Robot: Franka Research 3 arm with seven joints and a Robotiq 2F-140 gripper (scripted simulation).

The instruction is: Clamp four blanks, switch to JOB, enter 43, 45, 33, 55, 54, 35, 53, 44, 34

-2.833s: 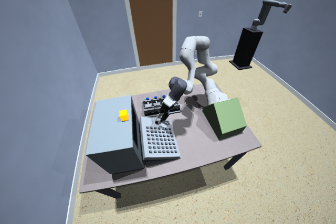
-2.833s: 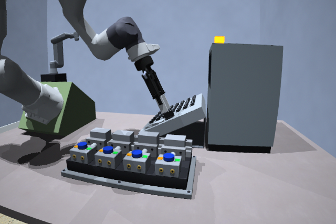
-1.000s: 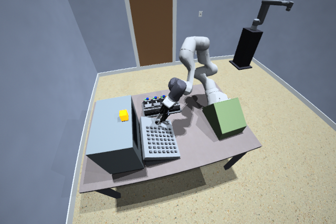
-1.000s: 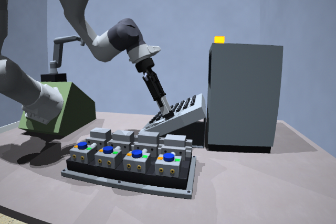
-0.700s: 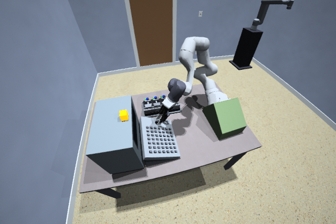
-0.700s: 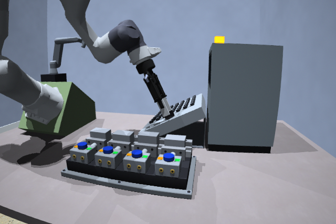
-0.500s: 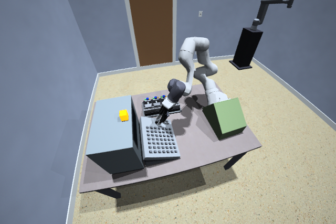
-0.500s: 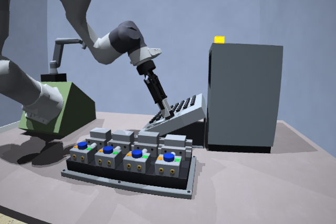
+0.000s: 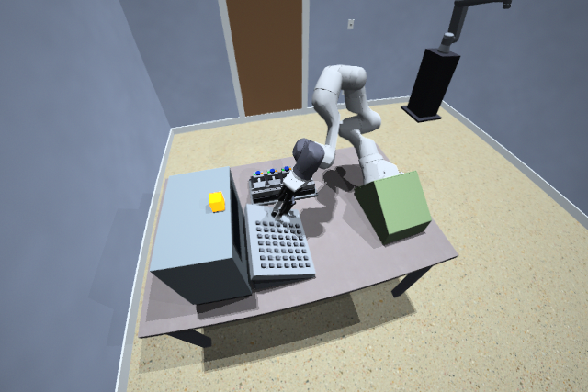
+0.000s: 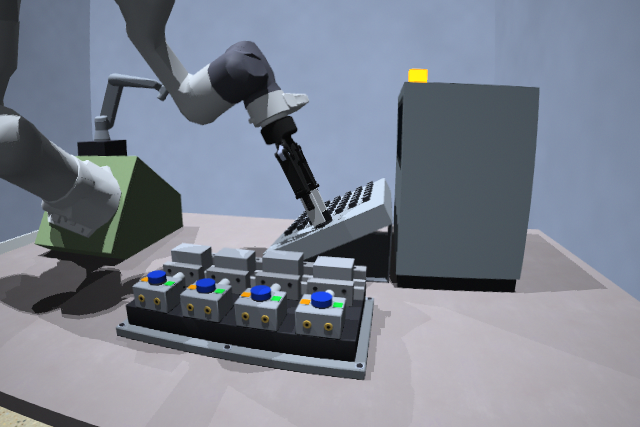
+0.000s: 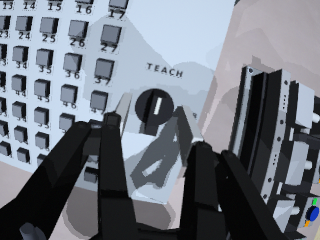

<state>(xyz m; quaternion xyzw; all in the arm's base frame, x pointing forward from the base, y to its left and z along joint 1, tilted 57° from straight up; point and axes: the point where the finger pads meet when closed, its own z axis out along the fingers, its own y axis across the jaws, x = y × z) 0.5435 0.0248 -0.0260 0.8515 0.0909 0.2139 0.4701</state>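
The selector knob lies 20 mm ahead of my hand and 20 mm below it. Also, from my hand: keypad 40 mm ahead, 110 mm to the left, 70 mm below; key 10 mm behind, 130 mm to the left, 50 mm below.
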